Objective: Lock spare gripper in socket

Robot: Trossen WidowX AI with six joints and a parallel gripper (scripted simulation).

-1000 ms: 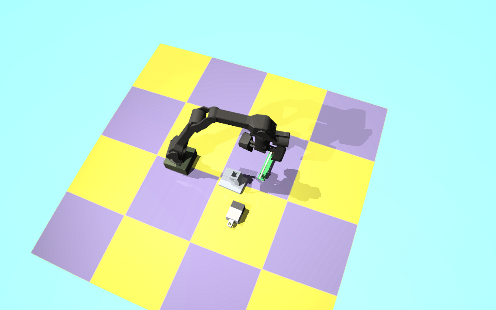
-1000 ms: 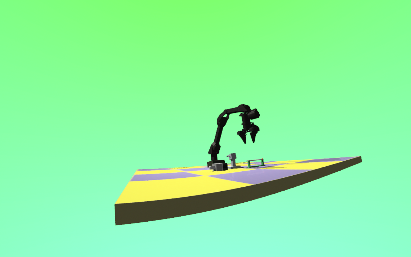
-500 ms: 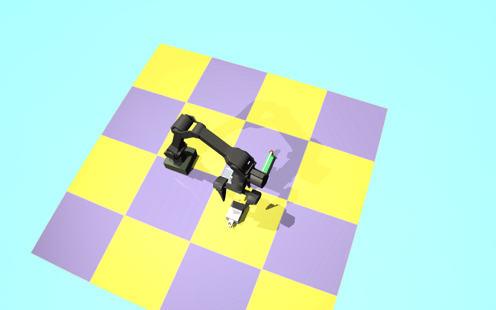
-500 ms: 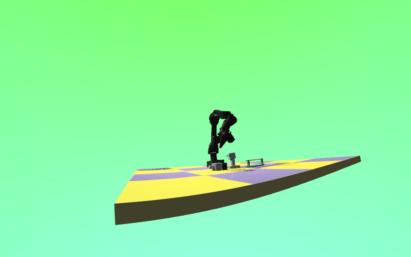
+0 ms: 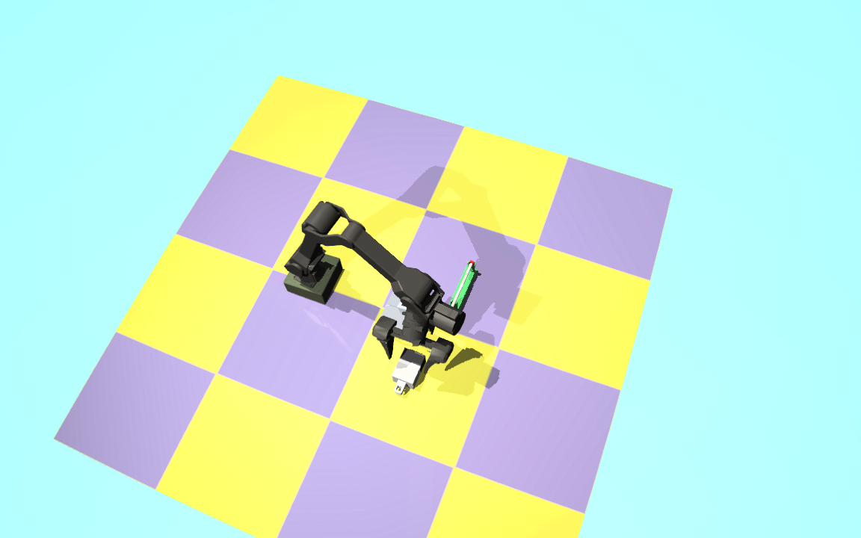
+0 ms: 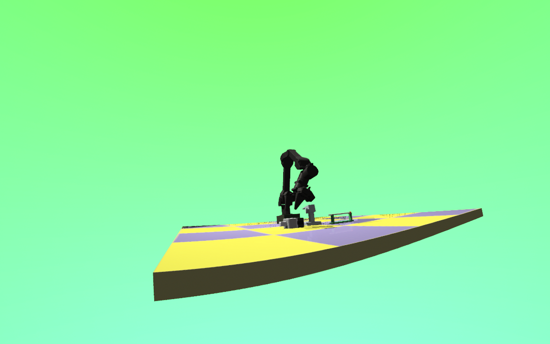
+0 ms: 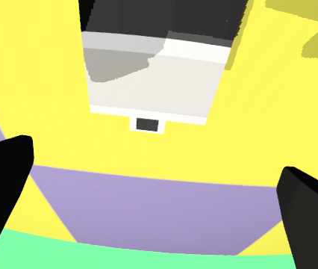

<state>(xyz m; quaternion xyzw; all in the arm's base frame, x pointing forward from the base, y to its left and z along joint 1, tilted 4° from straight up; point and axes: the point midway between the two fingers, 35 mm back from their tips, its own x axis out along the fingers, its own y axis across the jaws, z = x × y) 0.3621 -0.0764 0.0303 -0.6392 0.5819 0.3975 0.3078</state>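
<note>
Right now my gripper tip is 10 mm past the spare gripper and 60 mm above it. Also, from my gripper tip: green cradle (10 mm behind, 280 mm to the left, 60 mm below); socket (90 mm behind, 140 mm to the left, 30 mm below).
</note>
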